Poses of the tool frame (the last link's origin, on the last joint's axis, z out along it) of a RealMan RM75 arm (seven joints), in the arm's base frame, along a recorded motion.
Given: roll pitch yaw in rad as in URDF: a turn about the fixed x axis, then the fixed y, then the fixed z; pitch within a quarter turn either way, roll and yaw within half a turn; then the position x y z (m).
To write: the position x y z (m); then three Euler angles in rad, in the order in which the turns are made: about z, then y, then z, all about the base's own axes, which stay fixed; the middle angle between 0 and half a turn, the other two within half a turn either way. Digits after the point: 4 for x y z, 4 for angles.
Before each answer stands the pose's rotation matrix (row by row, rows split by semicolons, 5 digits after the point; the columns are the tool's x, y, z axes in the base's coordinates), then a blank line. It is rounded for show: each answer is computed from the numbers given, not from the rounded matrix.
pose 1, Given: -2.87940, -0.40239, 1.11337, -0.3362, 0.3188, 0.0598
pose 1, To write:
0.40637 0.91136 -0.06551; 0.82553 -0.33548 0.45382; 0.39162 -0.23850 -0.88868

-0.3362, 0.3188, 0.0598, -2.5946, 2.6653, 1.7142
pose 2, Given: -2.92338, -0.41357, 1.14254, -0.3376, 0.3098, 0.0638
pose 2, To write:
0.38027 0.92425 -0.03400; 0.83300 -0.32629 0.44682; 0.40188 -0.19823 -0.89398

-0.3376, 0.3098, 0.0638, -2.6833, 2.6769, 1.6467
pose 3, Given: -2.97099, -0.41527, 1.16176, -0.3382, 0.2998, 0.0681
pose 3, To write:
0.36392 0.93143 0.00236; 0.83952 -0.32911 0.43231; 0.40344 -0.15535 -0.90172

-0.3382, 0.2998, 0.0681, -2.7740, 2.6945, 1.5653
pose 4, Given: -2.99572, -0.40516, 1.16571, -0.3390, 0.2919, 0.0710
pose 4, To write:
0.36219 0.93189 0.02010; 0.84466 -0.33726 0.41570; 0.39417 -0.13359 -0.90928

-0.3390, 0.2919, 0.0710, -2.8148, 2.7123, 1.5225
